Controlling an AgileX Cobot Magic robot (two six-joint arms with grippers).
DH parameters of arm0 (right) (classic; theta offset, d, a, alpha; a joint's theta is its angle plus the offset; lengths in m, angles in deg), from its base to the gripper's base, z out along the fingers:
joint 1: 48.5 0.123 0 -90
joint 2: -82.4 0 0.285 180
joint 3: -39.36 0 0.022 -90
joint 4: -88.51 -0.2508 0 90
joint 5: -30.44 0 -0.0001 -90
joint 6: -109.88 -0.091 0 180
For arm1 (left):
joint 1: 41.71 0.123 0 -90
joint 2: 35.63 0 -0.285 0
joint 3: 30.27 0 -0.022 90
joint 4: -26.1 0.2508 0 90
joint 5: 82.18 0 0.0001 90
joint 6: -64.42 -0.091 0 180
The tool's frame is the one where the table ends.
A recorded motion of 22 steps. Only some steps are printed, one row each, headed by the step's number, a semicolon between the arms.
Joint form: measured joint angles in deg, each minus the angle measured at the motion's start. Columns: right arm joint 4, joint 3, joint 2, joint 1, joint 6, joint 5; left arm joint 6, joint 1, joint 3, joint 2, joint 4, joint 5.
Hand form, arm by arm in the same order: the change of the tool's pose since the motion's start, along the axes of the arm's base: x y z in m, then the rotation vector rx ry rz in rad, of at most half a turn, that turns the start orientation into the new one. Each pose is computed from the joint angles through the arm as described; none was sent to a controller.
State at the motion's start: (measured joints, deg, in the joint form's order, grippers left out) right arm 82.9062 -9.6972 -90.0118 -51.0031 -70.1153 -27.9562; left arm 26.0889 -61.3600 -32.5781 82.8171 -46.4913 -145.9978
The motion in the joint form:
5: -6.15 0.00 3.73 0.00 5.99 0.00; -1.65 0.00 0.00 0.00 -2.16 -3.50
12: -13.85 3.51 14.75 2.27 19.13 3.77; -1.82 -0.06 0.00 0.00 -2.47 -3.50
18: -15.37 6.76 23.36 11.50 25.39 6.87; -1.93 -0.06 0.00 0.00 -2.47 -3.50
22: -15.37 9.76 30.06 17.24 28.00 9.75; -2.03 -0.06 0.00 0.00 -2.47 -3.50
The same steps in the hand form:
5: 0.0099 0.0078 0.0010 0.0010 0.0516 0.1025; -0.0043 -0.0017 0.0043 -0.0519 0.0100 -0.0479
12: 0.0382 0.0169 0.0224 -0.0687 0.0729 0.2933; -0.0044 -0.0023 0.0047 -0.0566 0.0088 -0.0478
18: 0.0605 0.0273 0.0369 -0.1339 0.0826 0.4990; -0.0044 -0.0023 0.0047 -0.0567 0.0071 -0.0485
22: 0.0801 0.0380 0.0479 -0.1710 0.0824 0.6043; -0.0044 -0.0023 0.0047 -0.0568 0.0055 -0.0493

